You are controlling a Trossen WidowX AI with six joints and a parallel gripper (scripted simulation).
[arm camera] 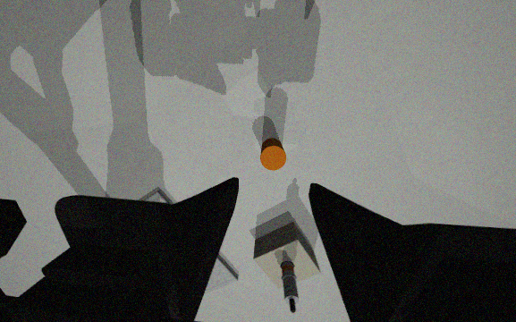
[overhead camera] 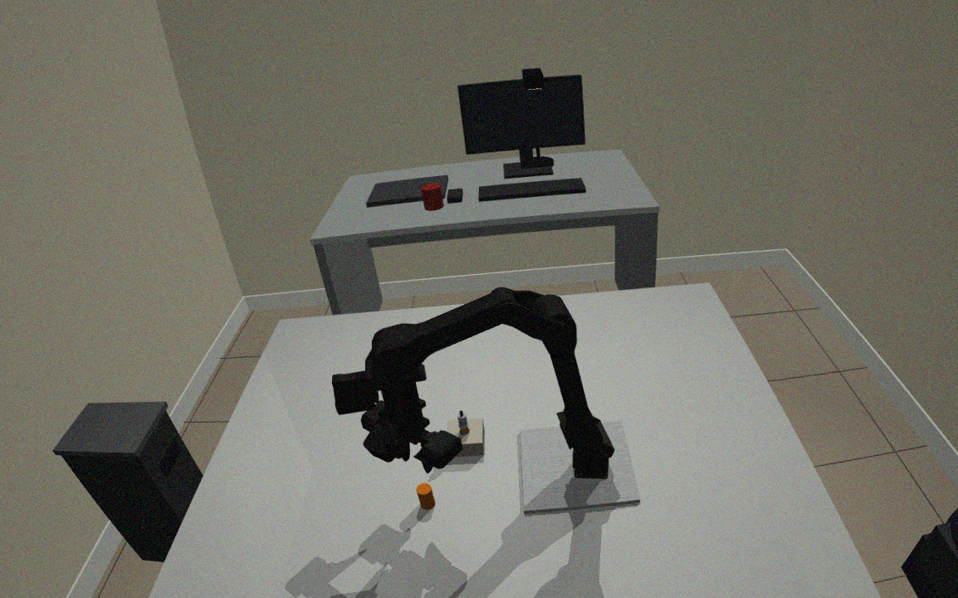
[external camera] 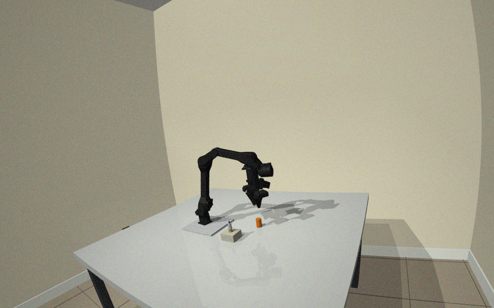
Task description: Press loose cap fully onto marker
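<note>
My gripper tip is now 90 mm above the orange cap.
</note>
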